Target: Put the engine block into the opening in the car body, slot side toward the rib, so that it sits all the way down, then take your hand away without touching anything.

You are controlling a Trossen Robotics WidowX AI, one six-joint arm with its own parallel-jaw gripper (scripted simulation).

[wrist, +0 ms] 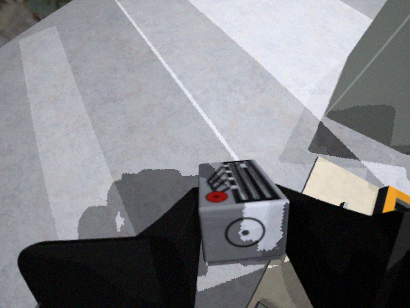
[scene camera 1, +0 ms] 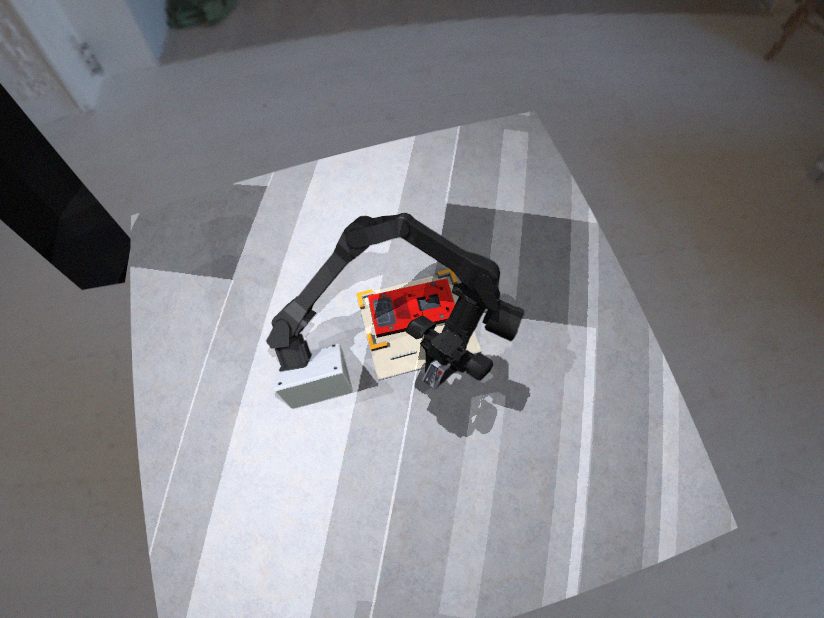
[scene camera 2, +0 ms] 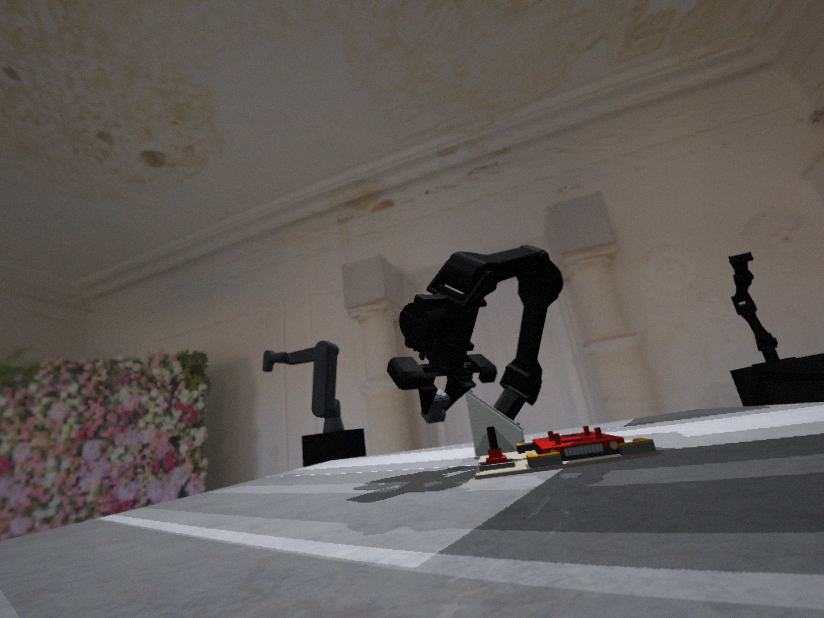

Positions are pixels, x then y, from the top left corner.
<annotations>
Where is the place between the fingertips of my gripper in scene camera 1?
At 433, 378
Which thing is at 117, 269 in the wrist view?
My gripper.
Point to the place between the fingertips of my gripper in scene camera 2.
433, 411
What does my gripper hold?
A grey engine block.
</annotations>
